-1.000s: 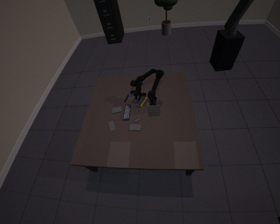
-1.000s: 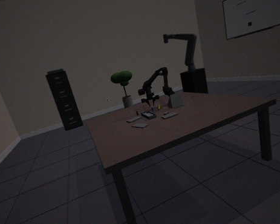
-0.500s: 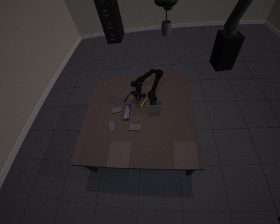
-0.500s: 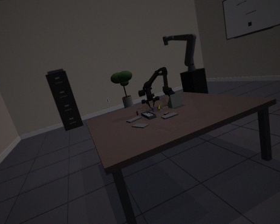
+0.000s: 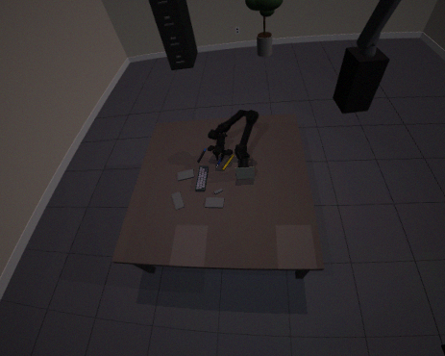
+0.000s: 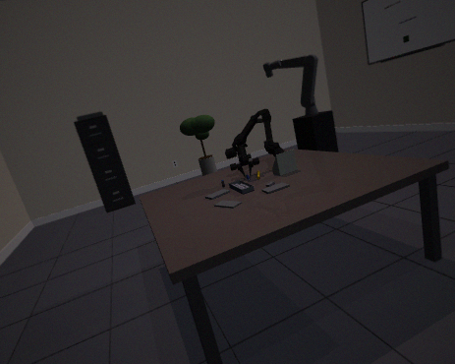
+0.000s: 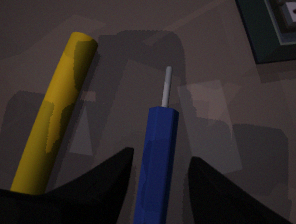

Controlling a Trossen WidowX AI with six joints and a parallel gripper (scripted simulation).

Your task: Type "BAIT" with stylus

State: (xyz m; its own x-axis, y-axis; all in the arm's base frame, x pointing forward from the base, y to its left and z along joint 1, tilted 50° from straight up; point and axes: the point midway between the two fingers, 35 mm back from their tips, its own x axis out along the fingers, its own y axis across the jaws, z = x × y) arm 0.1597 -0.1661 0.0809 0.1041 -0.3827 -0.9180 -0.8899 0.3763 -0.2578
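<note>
My gripper tip is 70 mm past the yellow pen, 20 mm to the right of it and 10 mm above it. The rest, counted from my gripper tip: eraser-like block (270 mm to the left, 20 mm ahead, 10 mm below); then blue stylus (10 mm to the left, 10 mm below, 10 mm ahead).
</note>
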